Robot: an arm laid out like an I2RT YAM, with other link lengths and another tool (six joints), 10 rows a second.
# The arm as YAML. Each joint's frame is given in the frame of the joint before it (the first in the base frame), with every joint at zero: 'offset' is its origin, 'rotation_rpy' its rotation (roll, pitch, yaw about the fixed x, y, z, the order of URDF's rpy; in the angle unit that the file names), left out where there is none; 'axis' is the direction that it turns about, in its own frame. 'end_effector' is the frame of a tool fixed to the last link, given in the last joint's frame.
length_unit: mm
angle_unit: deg
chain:
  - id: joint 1
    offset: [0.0, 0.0, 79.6]
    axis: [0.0, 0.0, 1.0]
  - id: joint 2
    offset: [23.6, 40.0, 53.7]
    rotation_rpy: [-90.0, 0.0, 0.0]
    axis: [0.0, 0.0, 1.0]
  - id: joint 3
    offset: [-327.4, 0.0, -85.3]
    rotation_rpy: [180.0, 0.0, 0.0]
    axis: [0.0, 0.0, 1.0]
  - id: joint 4
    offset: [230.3, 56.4, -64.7]
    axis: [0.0, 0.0, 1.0]
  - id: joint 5
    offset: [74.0, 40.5, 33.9]
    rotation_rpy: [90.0, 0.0, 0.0]
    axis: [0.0, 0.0, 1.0]
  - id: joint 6
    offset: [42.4, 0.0, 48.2]
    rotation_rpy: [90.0, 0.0, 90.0]
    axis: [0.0, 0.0, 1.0]
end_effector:
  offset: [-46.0, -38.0, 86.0]
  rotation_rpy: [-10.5, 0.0, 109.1]
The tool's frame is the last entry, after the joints.
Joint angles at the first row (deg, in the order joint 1, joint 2, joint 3, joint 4, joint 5, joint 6):
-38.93 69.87 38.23 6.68 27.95 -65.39
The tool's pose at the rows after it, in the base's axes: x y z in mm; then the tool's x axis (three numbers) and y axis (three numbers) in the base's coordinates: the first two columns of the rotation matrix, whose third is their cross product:
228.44, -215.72, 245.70, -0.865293, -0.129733, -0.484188, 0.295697, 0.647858, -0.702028
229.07, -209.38, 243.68, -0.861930, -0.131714, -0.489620, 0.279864, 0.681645, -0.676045
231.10, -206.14, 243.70, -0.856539, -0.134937, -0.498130, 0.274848, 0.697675, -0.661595
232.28, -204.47, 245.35, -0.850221, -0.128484, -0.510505, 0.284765, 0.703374, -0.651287
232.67, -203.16, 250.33, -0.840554, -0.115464, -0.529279, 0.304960, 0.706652, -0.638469
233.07, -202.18, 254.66, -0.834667, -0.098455, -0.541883, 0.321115, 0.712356, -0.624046
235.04, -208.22, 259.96, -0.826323, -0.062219, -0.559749, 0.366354, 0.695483, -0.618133
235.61, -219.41, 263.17, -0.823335, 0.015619, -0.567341, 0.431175, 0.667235, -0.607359
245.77, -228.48, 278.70, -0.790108, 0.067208, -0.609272, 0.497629, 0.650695, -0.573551
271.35, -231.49, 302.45, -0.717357, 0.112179, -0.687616, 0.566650, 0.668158, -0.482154
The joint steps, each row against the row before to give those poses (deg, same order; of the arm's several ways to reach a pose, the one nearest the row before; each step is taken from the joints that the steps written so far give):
-0.01 -0.17 -0.09 -0.70 -1.23 0.09
0.00 -0.27 0.62 -2.71 -2.02 1.05
0.18 0.00 0.35 -0.98 -1.05 0.70
0.26 -0.17 0.26 -0.62 -0.09 1.05
0.18 -0.53 0.71 -1.22 0.08 1.50
0.17 -0.26 1.05 -1.85 0.18 1.50
0.18 0.61 1.05 -0.27 2.10 2.10
0.09 1.66 2.11 -2.10 4.04 3.60
0.44 1.85 4.21 -2.81 1.76 4.57
1.66 2.90 6.48 -4.21 -0.87 7.64

